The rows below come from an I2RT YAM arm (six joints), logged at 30 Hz.
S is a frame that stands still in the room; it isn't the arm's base.
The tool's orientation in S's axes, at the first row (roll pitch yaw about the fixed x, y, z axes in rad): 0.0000, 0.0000, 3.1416
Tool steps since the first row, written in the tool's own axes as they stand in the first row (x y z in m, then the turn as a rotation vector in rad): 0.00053, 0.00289, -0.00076, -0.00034, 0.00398, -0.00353; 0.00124, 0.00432, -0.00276, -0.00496, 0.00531, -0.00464; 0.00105, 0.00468, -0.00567, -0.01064, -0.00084, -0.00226; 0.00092, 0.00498, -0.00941, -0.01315, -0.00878, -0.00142; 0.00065, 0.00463, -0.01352, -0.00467, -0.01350, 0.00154; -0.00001, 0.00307, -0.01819, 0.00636, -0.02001, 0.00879; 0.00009, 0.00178, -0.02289, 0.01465, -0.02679, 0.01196; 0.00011, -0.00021, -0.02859, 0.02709, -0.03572, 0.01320; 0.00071, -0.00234, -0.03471, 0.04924, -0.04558, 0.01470; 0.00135, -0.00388, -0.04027, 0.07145, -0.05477, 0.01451; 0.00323, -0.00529, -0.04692, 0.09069, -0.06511, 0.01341; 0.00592, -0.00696, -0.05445, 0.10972, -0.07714, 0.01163
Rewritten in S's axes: -0.00053, -0.00289, -0.00076, 0.00034, -0.00398, -0.00353; -0.00124, -0.00432, -0.00276, 0.00496, -0.00531, -0.00464; -0.00105, -0.00468, -0.00567, 0.01064, 0.00084, -0.00226; -0.00092, -0.00498, -0.00941, 0.01315, 0.00878, -0.00142; -0.00065, -0.00463, -0.01352, 0.00467, 0.01350, 0.00154; 0.00001, -0.00307, -0.01819, -0.00636, 0.02001, 0.00879; -0.00009, -0.00178, -0.02289, -0.01465, 0.02679, 0.01196; -0.00011, 0.00021, -0.02859, -0.02709, 0.03572, 0.01320; -0.00071, 0.00234, -0.03471, -0.04924, 0.04558, 0.01470; -0.00135, 0.00388, -0.04027, -0.07145, 0.05477, 0.01451; -0.00323, 0.00529, -0.04692, -0.09069, 0.06511, 0.01341; -0.00592, 0.00696, -0.05445, -0.10972, 0.07714, 0.01163
